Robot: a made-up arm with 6 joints. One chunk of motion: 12 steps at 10 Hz.
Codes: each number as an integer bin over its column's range. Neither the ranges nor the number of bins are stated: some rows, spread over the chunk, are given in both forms.
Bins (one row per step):
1: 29 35 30 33 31 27
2: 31 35 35 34 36 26
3: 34 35 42 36 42 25
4: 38 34 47 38 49 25
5: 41 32 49 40 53 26
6: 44 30 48 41 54 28
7: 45 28 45 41 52 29
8: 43 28 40 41 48 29
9: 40 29 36 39 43 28
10: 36 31 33 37 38 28
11: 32 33 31 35 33 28
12: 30 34 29 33 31 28
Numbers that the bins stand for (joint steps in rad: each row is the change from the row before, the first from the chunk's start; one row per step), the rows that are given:
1: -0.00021 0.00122 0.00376 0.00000 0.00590 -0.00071
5: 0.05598 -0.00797 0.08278 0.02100 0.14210 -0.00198
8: 0.06535 -0.02022 0.04535 0.02400 0.11114 0.00183
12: 0.00448 -0.00184 -0.00040 0.00000 0.00590 0.00056
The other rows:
2: 0.00916 0.00122 0.02456 0.00300 0.03686 -0.00198
3: 0.02321 0.00122 0.05367 0.00900 0.07400 -0.00325
4: 0.04194 -0.00184 0.07446 0.01500 0.11733 -0.00325
6: 0.07003 -0.01410 0.07862 0.02400 0.14829 0.00056
7: 0.07471 -0.02022 0.06614 0.02400 0.13590 0.00183
9: 0.05130 -0.01716 0.02871 0.01800 0.08019 0.00056
10: 0.03257 -0.01103 0.01624 0.01200 0.04924 0.00056
11: 0.01384 -0.00490 0.00792 0.00600 0.01829 0.00056

